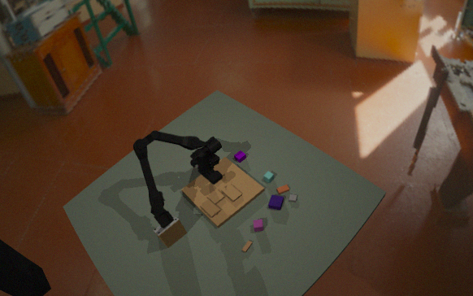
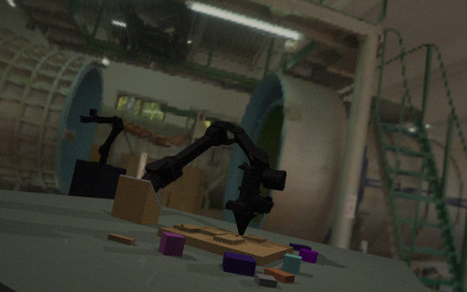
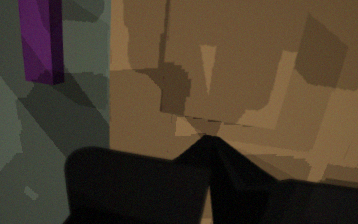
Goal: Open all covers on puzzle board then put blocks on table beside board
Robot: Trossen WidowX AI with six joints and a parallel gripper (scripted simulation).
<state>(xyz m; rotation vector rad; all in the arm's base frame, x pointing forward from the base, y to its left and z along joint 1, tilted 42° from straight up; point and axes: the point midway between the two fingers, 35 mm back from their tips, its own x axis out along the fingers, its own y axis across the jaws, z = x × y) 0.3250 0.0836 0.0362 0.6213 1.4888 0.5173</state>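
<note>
Right now the violet block is 210 mm ahead of my gripper tip and 10 mm below it. The rest, counted from my gripper tip: teal block (210 mm to the right, 200 mm ahead, 10 mm below); magenta block (360 mm to the right, 30 mm behind, 10 mm below); orange block (310 mm to the right, 200 mm ahead, 20 mm below).
</note>
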